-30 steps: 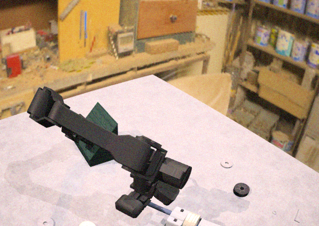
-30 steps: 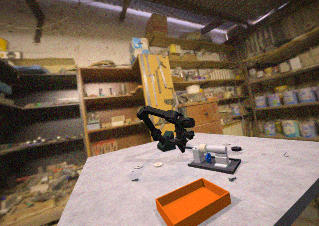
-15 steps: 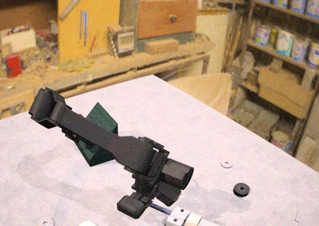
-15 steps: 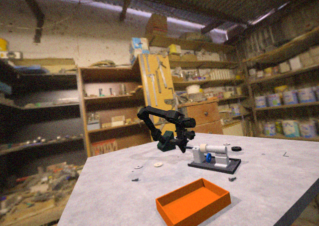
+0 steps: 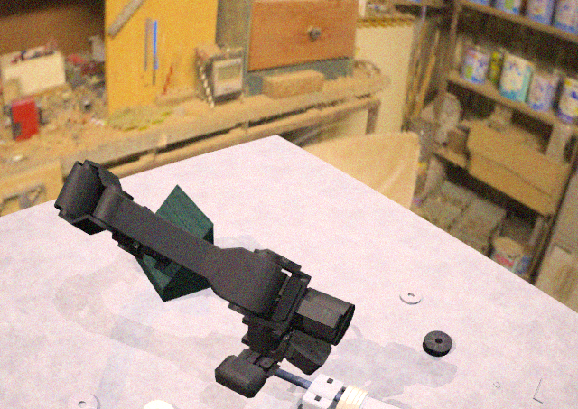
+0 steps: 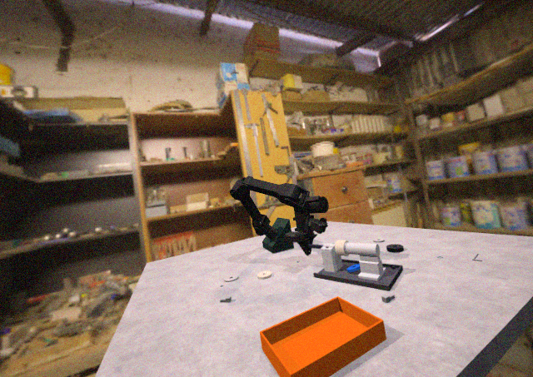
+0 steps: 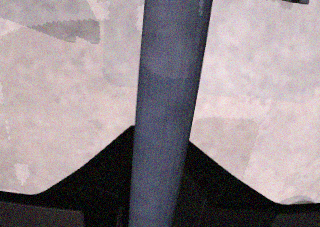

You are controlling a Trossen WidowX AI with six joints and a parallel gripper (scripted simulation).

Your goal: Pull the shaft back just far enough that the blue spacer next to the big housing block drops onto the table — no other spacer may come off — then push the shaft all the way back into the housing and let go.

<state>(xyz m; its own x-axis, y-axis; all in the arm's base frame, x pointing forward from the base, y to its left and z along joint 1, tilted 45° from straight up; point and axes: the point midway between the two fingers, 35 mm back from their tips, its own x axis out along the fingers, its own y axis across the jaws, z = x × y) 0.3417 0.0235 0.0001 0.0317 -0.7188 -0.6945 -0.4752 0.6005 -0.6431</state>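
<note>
Right now my gripper tip is 6 cm short of the shaft, 3 cm to the right of it and 3 cm below it. Also, from my gripper tip: black ring: 34 cm to the left, 8 cm ahead, 4 cm below; then white disc: 17 cm to the right, 4 cm below, 3 cm behind; then blue spacer: 15 cm ahead, 8 cm to the left, 3 cm below.
</note>
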